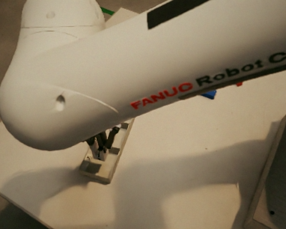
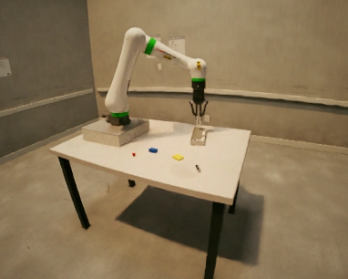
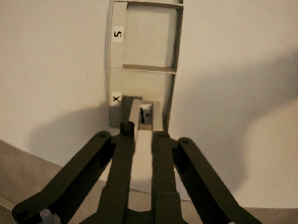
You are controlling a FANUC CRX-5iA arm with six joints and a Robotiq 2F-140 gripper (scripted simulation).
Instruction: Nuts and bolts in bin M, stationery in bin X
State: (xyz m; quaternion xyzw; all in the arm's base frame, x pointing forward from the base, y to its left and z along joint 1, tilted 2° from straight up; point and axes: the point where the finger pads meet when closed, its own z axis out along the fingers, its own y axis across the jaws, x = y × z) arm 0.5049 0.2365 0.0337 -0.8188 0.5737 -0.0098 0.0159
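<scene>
Right now my hand is 60 mm short of the yellow pad, 380 mm to the left of it and 90 mm above it. The rest, counted from my hand: pale bin: 40 mm ahead, 80 mm to the right, 70 mm below; grey item: 30 mm below; black nut: 50 mm ahead, 160 mm to the right, 80 mm below.
</scene>
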